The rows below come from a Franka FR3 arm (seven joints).
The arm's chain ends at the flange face. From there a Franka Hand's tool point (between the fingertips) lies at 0.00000 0.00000 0.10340 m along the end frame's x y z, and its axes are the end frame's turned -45 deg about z.
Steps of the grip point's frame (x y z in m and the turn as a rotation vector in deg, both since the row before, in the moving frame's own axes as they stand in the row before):
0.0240, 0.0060, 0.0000, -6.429, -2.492, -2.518
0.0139, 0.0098, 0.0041, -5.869, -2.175, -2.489
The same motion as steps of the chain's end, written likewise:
0.0160, -0.0240, 0.0007, -6.308, 2.784, -2.518
0.0118, -0.0130, 0.0047, -5.688, 2.612, -2.489

